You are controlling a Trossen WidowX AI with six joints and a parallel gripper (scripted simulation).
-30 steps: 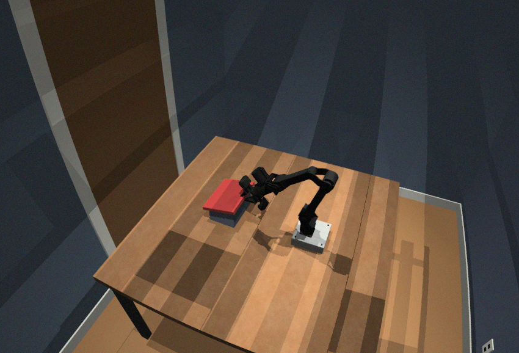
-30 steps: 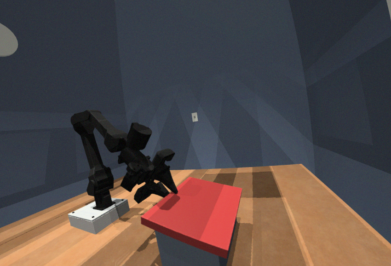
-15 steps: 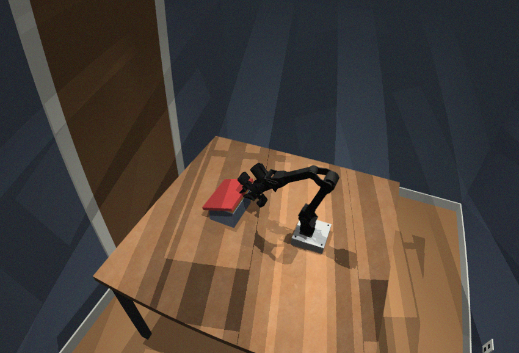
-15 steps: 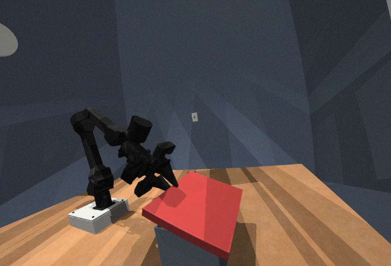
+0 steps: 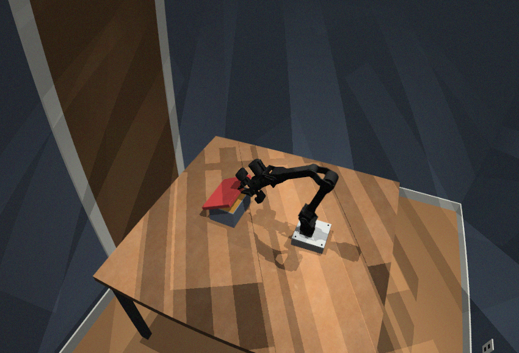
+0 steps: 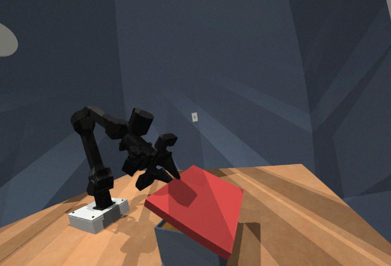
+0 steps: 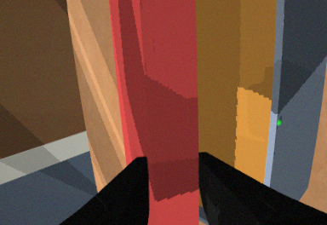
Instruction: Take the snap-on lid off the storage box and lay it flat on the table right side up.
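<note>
Now: gripper tip 70 mm short of the red lid and 40 mm above it. The rest, counted from my gripper tip: grey-blue storage box 120 mm below, 60 mm ahead.
</note>
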